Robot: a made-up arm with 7 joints. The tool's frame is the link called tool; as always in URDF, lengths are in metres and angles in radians. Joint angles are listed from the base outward.
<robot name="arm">
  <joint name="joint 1" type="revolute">
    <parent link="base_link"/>
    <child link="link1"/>
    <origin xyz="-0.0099 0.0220 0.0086"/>
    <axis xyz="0 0.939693 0.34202"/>
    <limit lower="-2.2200" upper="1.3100"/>
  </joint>
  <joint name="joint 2" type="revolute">
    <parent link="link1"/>
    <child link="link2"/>
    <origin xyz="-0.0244 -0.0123 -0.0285"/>
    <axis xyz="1 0 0"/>
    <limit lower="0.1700" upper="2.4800"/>
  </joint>
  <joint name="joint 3" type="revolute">
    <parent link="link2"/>
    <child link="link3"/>
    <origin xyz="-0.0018 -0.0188 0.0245"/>
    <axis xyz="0 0 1"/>
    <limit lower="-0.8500" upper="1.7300"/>
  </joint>
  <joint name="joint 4" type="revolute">
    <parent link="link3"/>
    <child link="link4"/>
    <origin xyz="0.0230 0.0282 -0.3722"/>
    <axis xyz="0 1 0"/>
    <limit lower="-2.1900" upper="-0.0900"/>
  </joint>
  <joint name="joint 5" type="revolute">
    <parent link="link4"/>
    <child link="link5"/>
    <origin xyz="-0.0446 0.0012 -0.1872"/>
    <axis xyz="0 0 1"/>
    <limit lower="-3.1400" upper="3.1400"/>
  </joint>
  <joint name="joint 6" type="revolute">
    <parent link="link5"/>
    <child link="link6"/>
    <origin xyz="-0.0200 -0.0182 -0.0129"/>
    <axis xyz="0 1 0"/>
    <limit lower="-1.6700" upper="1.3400"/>
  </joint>
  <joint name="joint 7" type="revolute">
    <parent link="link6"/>
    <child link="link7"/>
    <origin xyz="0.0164 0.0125 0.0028"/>
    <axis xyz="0 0 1"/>
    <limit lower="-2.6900" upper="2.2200"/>
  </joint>
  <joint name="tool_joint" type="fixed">
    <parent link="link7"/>
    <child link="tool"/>
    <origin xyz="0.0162 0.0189 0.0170" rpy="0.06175 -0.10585 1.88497"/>
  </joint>
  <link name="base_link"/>
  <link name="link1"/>
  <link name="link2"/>
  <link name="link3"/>
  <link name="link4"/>
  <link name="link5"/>
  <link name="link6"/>
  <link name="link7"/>
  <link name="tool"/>
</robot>
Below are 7 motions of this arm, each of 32 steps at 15 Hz.
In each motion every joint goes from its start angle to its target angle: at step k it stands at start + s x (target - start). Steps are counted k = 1, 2, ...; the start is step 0. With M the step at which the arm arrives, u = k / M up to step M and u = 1 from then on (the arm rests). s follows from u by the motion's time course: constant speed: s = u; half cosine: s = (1 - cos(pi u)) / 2; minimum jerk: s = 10 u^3 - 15 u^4 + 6 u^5.
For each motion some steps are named. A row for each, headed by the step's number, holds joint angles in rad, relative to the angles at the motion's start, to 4 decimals.
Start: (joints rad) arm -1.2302 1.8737 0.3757 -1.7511 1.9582 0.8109 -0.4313
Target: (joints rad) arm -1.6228 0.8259 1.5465 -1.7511 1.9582 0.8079 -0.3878
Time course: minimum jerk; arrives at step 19
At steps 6, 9, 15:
6: -0.0725 -0.1934 0.2161 0.0000 0.0000 -0.0006 0.0080
9: -0.1770 -0.4723 0.5277 0.0000 0.0000 -0.0014 0.0196
15: -0.3666 -0.9783 1.0931 0.0000 0.0000 -0.0028 0.0406

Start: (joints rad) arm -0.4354 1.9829 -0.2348 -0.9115 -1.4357 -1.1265 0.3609
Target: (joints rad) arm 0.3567 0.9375 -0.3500 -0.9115 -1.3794 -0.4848 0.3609
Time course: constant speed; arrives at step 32
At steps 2, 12, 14, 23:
2: 0.0495 -0.0653 -0.0072 0.0000 0.0035 0.0401 0.0000
12: 0.2970 -0.3920 -0.0432 0.0000 0.0211 0.2406 0.0000
14: 0.3465 -0.4574 -0.0504 0.0000 0.0246 0.2807 0.0000
23: 0.5693 -0.7514 -0.0828 0.0000 0.0405 0.4612 0.0000

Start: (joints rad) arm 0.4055 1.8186 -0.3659 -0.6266 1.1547 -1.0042 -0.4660
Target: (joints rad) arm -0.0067 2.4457 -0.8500 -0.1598 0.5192 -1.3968 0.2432
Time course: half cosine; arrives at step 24
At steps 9, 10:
9: -0.1272 0.1936 -0.1494 0.1441 -0.1962 -0.1212 0.2189
10: -0.1528 0.2324 -0.1794 0.1730 -0.2355 -0.1455 0.2628

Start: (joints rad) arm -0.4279 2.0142 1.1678 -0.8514 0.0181 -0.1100 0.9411
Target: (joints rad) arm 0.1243 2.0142 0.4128 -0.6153 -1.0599 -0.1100 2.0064
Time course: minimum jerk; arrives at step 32
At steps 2, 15, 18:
2: 0.0012 0.0000 -0.0017 0.0005 -0.0024 0.0000 0.0024
15: 0.2438 0.0000 -0.3334 0.1043 -0.4760 0.0000 0.4704
18: 0.3401 0.0000 -0.4651 0.1454 -0.6640 0.0000 0.6562

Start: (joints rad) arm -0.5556 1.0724 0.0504 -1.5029 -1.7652 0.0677 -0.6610
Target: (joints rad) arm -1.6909 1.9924 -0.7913 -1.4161 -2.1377 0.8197 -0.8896
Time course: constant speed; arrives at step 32
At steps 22, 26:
22: -0.7805 0.6325 -0.5787 0.0597 -0.2561 0.5170 -0.1572
26: -0.9224 0.7475 -0.6839 0.0705 -0.3027 0.6110 -0.1857

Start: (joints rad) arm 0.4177 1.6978 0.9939 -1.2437 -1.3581 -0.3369 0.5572
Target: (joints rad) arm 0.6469 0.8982 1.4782 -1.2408 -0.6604 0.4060 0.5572
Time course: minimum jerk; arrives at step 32
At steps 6, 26, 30, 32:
6: 0.0112 -0.0390 0.0236 0.0001 0.0340 0.0362 0.0000
26: 0.2180 -0.7606 0.4607 0.0028 0.6637 0.7067 0.0000
30: 0.2287 -0.7978 0.4832 0.0029 0.6962 0.7413 0.0000
32: 0.2292 -0.7996 0.4843 0.0029 0.6977 0.7429 0.0000

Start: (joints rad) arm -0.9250 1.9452 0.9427 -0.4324 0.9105 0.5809 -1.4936
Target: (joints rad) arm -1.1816 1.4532 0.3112 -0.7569 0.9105 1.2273 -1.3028
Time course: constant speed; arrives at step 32
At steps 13, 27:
13: -0.1042 -0.1999 -0.2565 -0.1318 0.0000 0.2626 0.0775
27: -0.2165 -0.4151 -0.5328 -0.2738 0.0000 0.5454 0.1610

